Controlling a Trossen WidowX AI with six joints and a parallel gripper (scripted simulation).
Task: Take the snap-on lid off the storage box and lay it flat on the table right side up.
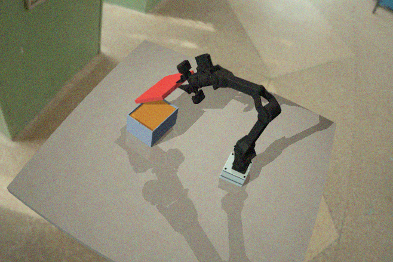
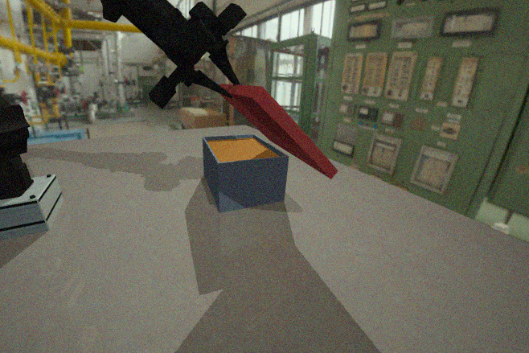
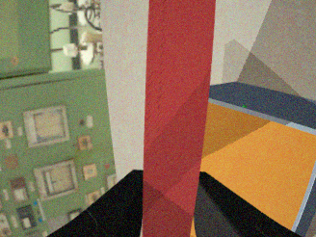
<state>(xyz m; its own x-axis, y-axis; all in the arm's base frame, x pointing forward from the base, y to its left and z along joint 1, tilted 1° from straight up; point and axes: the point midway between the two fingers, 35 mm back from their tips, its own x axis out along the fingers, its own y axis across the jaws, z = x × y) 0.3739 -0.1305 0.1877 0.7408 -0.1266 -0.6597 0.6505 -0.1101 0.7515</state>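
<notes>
Right now my gripper tip is 6 cm short of the red lid, 1 cm to the left of it and 5 cm above it. From my gripper tip the other things lie so: blue storage box (6 cm ahead, 9 cm to the left, 18 cm below).
</notes>
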